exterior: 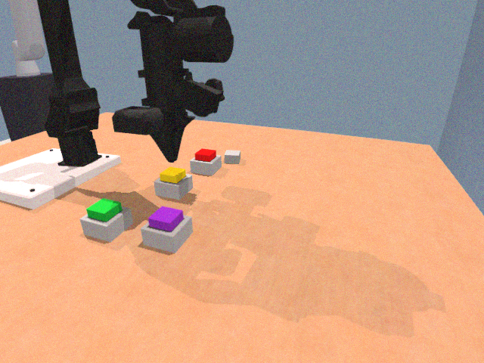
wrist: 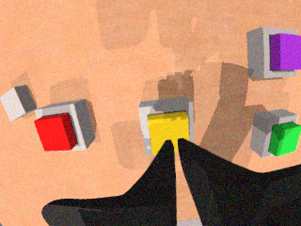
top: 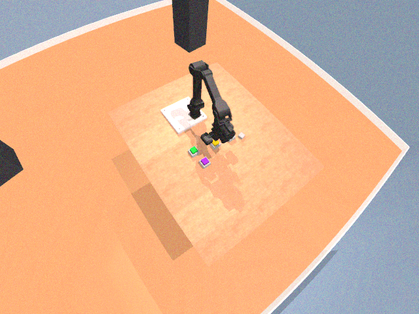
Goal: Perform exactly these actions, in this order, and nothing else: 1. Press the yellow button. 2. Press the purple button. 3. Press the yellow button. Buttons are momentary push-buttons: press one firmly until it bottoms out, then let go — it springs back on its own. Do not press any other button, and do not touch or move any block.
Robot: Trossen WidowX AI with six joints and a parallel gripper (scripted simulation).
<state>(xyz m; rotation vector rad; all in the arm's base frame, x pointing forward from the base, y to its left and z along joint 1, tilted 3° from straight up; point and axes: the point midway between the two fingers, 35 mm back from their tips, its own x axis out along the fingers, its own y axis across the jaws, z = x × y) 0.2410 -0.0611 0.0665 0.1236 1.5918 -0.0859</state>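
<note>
Now: gripper tip 3 cm above the yellow button. Also, from my gripper tip: green button 5 cm behind, 13 cm to the right, 3 cm below; then purple button 4 cm ahead, 13 cm to the right, 3 cm below; then red button 2 cm ahead, 11 cm to the left, 3 cm below.
</note>
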